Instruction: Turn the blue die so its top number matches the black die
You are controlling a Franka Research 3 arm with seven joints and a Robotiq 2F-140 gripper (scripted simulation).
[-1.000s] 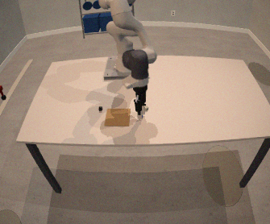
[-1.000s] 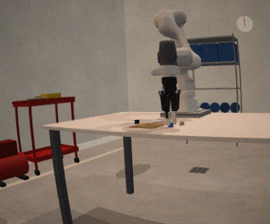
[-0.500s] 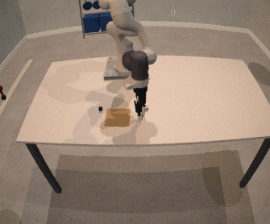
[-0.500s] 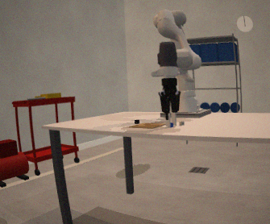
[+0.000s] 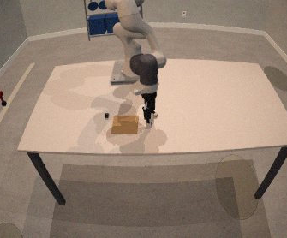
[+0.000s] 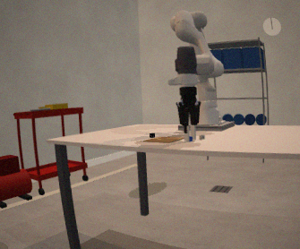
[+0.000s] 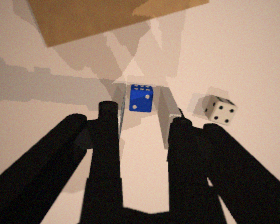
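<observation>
Right now my hand is 30 mm above the blue die. Also, from my hand: white die 70 mm behind, 30 mm to the left, 30 mm below; tan mat 140 mm to the right, 30 mm below; black die 250 mm to the right, 60 mm behind, 30 mm below.
</observation>
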